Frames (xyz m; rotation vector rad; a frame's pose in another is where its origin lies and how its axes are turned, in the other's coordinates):
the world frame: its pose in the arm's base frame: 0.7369 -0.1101 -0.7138 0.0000 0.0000 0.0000
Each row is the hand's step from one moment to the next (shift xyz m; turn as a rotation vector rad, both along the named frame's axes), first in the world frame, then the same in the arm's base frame.
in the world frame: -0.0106 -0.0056 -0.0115 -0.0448 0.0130 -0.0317
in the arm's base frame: -0.0106 -0.0056 -0.0115 -0.0448 0.0130 -0.0317
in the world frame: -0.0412 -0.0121 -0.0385 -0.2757 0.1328 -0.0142
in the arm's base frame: -0.0412 -0.0121 -0.0385 -0.2757 0.1328 -0.0142
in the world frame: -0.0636 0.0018 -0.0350 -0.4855 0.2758 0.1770
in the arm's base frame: -0.0636 0.0018 -0.0350 -0.4855 0.2758 0.1770
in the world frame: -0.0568 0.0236 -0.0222 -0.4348 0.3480 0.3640
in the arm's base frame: -0.0568 0.0236 -0.0222 -0.4348 0.3480 0.3640
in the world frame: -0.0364 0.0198 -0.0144 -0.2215 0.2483 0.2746
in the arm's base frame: -0.0364 0.0198 -0.0144 -0.2215 0.2483 0.2746
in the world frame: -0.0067 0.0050 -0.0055 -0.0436 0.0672 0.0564
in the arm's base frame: -0.0067 0.0050 -0.0055 -0.0436 0.0672 0.0564
